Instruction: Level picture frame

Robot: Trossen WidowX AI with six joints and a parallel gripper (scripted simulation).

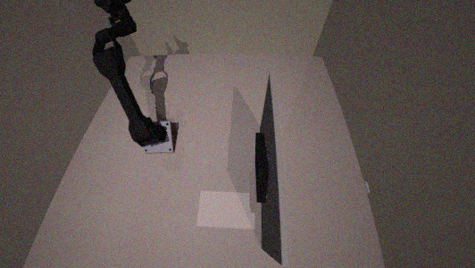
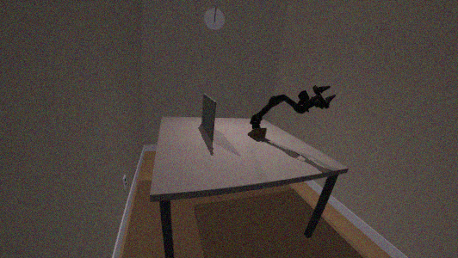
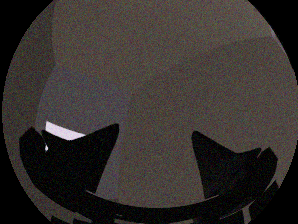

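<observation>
Now: gripper tip 72 cm short of the picture frame, 59 cm to the left of it and 35 cm above it. Also, from my gripper tip: wall panel: 73 cm ahead, 58 cm to the right, 36 cm below.
</observation>
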